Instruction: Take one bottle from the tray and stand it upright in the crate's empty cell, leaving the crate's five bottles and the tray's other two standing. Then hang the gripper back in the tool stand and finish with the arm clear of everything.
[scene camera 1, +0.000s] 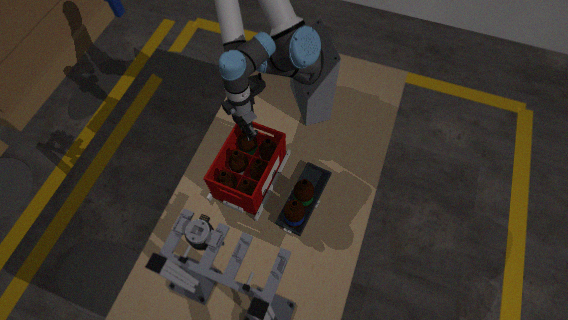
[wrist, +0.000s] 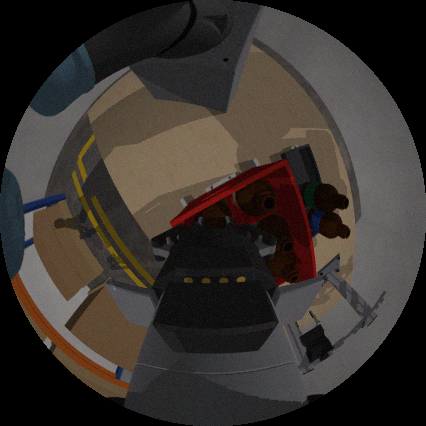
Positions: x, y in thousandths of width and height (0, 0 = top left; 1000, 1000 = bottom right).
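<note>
Visible: a tool stand (wrist: 771, 640); a blue-banded bottle (wrist: 773, 527) and a blue-banded bottle (wrist: 663, 621); a green-banded bottle (wrist: 757, 461) and a green-banded bottle (wrist: 640, 525).
</note>
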